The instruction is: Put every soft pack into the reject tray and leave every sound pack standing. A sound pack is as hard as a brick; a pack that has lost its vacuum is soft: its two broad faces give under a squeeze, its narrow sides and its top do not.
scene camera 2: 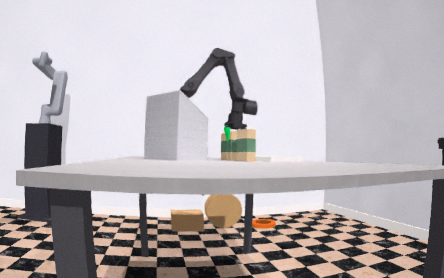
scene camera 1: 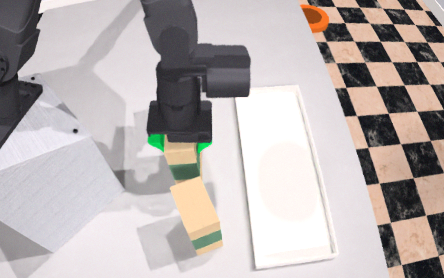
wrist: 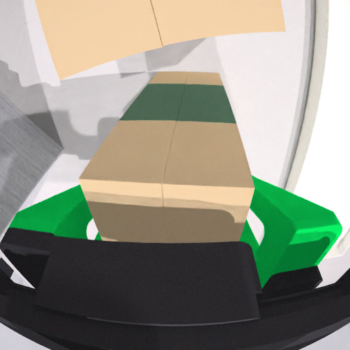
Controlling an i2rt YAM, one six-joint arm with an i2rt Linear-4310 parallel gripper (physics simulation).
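Frame: origin at the arm's base, x left, y back, z up, level; millimetres.
Where they show: gripper, fingertip midpoint: (scene camera 2: 233, 143); arm's base, origin of the base link: (scene camera 2: 177, 107) (scene camera 1: 2, 116).
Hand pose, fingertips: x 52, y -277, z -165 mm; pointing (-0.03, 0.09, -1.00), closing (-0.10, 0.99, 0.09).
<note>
Things, the pixels of their top centre, and the offset from my fingertips.
- upright pack, middle of its top: (scene camera 1: 179, 131) (scene camera 2: 234, 131) dz +58, dx +1, dy -3 mm
- second pack, middle of its top: (scene camera 1: 193, 203) (scene camera 2: 246, 129) dz +58, dx -127, dy -42 mm
- third pack, middle of its top: (scene camera 2: 225, 148) dz -21, dx +109, dy +29 mm
- white reject tray, middle of its top: (scene camera 1: 282, 162) (scene camera 2: 269, 156) dz -60, dx +16, dy -188 mm
Cardboard-coloured packs with green bands stand in a row. One upright pack (scene camera 1: 181, 154) (scene camera 2: 234, 146) (wrist: 170, 150) is between the green fingers of my gripper (scene camera 1: 180, 145) (wrist: 174, 172), which is lowered over its upper part. The fingers look shut against its two sides; their tips are hidden behind it in the wrist view. A second pack (scene camera 1: 195, 210) (scene camera 2: 247, 145) (wrist: 165, 25) stands upright at the near end, apart from the fingers. A third pack (scene camera 2: 224, 150) shows partly behind in scene camera 2. The white reject tray (scene camera 1: 324, 200) (wrist: 312, 100) lies to the right.
A large grey block (scene camera 1: 60, 192) (scene camera 2: 162, 127) (wrist: 22, 160) with a sloped top stands left of the row. The table's right edge lies beyond the tray. An orange ring (scene camera 2: 263, 223), a brown box (scene camera 2: 187, 221) and a round tan object (scene camera 2: 223, 210) are on the floor.
</note>
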